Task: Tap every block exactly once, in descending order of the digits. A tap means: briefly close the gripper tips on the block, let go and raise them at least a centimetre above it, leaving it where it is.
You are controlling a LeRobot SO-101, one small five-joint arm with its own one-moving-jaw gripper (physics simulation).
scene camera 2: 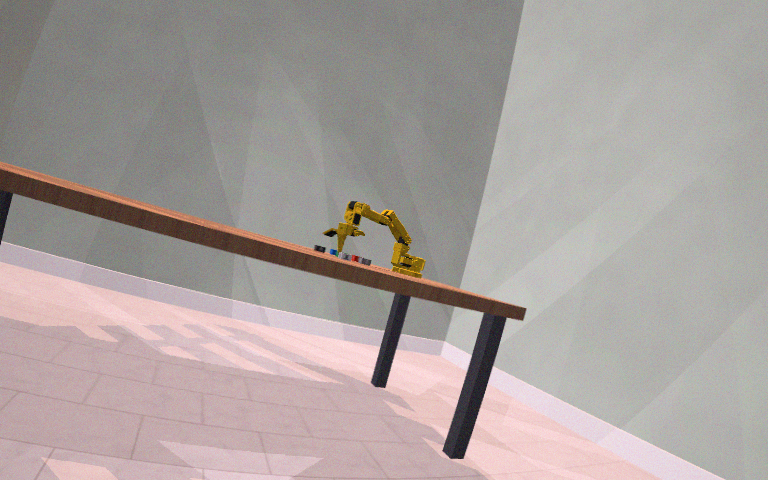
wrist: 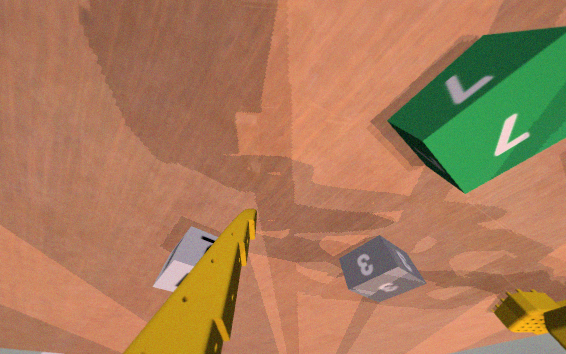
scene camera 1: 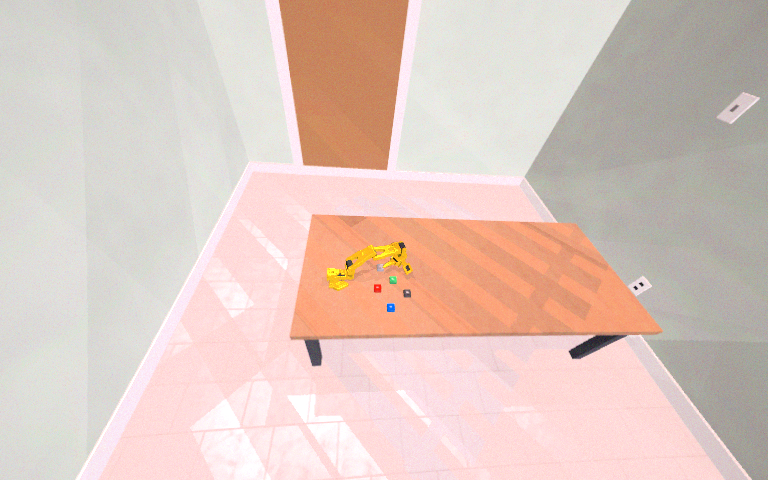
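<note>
My gripper (scene camera 1: 396,267) (scene camera 2: 333,242) is wide open and empty, its fixed jaw (wrist: 212,280) pointing down low over the blocks. In the wrist view this jaw covers part of a white block (wrist: 182,262), whose black digit is mostly hidden. A grey block (wrist: 372,267) with a 3 lies right of the jaw. A large green block (wrist: 505,110) (scene camera 1: 393,279), its mark like a 7, is cut off at upper right. A red block (scene camera 1: 377,288) (scene camera 2: 355,258), a blue block (scene camera 1: 390,307) (scene camera 2: 333,251) and a dark block (scene camera 1: 407,293) (scene camera 2: 320,248) show no readable digits. A pale block (scene camera 1: 380,267) lies below the arm.
The blocks stand close together on the wooden table (scene camera 1: 509,283) (scene camera 2: 169,223). The yellow arm's base (scene camera 1: 338,278) (scene camera 2: 407,264) stands near the table's left end in scene camera 1. A yellow toothed part (wrist: 530,312) shows at lower right in the wrist view.
</note>
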